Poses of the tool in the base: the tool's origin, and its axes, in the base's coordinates. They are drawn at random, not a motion.
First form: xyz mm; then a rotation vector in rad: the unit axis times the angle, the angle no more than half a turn.
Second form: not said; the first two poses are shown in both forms.
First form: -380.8 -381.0 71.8 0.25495 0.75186 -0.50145
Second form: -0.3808 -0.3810 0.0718 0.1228 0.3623 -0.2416 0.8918
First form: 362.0 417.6 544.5 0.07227 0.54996 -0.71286
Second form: 0.3620 0.4176 0.5445 0.0349 0.2657 -0.3444 0.8997
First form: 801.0 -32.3 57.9 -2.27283 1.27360 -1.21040
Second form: 0.8010 -0.0323 0.0579 -0.7840 0.4393 -0.4175 0.1340
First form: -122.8 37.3 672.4 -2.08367 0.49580 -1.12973
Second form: -0.1228 0.0373 0.6724 -0.8053 0.1916 -0.4366 0.3523
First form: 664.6 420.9 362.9 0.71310 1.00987 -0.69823
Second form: 0.6646 0.4209 0.3629 0.3273 0.4636 -0.3205 0.7584
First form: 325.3 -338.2 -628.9 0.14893 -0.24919 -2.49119
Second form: 0.3253 -0.3382 -0.6289 0.0564 -0.0944 -0.9439 0.3115
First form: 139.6 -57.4 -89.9 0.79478 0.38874 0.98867
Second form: 0.1396 -0.0574 -0.0899 0.3689 0.1804 0.4589 0.7879
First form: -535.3 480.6 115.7 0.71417 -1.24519 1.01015
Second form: -0.5353 0.4806 0.1157 0.3130 -0.5457 0.4427 0.6390
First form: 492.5 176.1 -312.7 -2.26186 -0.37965 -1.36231
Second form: 0.4925 0.1761 -0.3127 -0.8242 -0.1383 -0.4964 0.2348
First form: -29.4 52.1 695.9 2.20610 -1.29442 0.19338
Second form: -0.0294 0.0521 0.6959 0.8246 -0.4838 0.0723 0.2843
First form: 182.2 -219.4 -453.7 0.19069 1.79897 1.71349
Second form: 0.1822 -0.2194 -0.4537 0.0725 0.6842 0.6517 0.3192
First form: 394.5 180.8 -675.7 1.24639 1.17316 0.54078
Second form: 0.3945 0.1808 -0.6757 0.5428 0.5109 0.2355 0.6235
